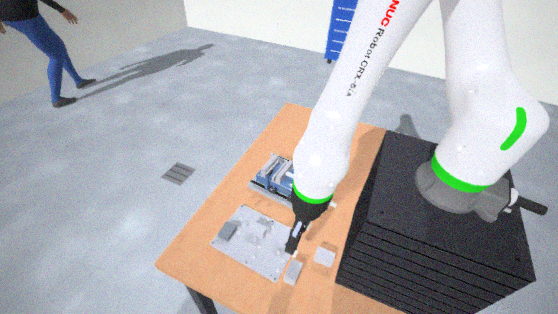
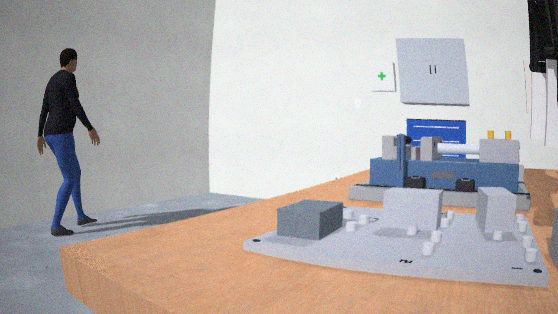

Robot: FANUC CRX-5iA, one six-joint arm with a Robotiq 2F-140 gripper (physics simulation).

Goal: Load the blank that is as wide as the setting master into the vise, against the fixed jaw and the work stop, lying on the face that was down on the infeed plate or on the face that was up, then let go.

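Where they show: gripper, fingertip midpoint: (image 2: 550,142); arm's base at its link origin: (image 1: 446,186).
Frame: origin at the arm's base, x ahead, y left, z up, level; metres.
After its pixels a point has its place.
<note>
The grey infeed plate (image 1: 233,250) @(z -0.354, x 0.460, y 0.276 m) (image 2: 335,250) @(z -0.354, x 0.466, y 0.280 m) lies at the table's front. On it stand the dark grey setting master (image 1: 228,230) @(z -0.329, x 0.510, y 0.238 m) (image 2: 307,218) @(z -0.335, x 0.504, y 0.264 m) at the left and two light grey blanks, one in the middle (image 2: 412,207) @(z -0.332, x 0.430, y 0.193 m) and one at the right (image 2: 495,209) @(z -0.331, x 0.340, y 0.181 m). My gripper (image 1: 291,245) @(z -0.267, x 0.284, y 0.175 m) (image 2: 540,133) @(z -0.267, x 0.284, y 0.175 m) is open and empty. It hangs fingers-down over the plate's right end, above and just right of the right blank. The blue vise (image 1: 273,180) (image 2: 445,173) @(z -0.319, x 0.436, y -0.010 m) stands behind the plate with its grey jaws apart and a blue work stop post (image 2: 401,156) @(z -0.296, x 0.507, y 0.012 m) at its left end.
Two more light grey blocks (image 1: 292,271) @(z -0.321, x 0.258, y 0.244 m) (image 1: 324,256) @(z -0.325, x 0.197, y 0.146 m) lie on the wooden table (image 1: 218,269) @(z -0.362, x 0.463, y 0.349 m) (image 2: 195,265) @(z -0.362, x 0.539, y 0.361 m) right of the plate. The black robot base (image 1: 429,234) @(z -0.011, x 0.013, y 0.153 m) fills the table's right side. A person (image 1: 50,47) (image 2: 64,140) walks on the floor at the far left.
</note>
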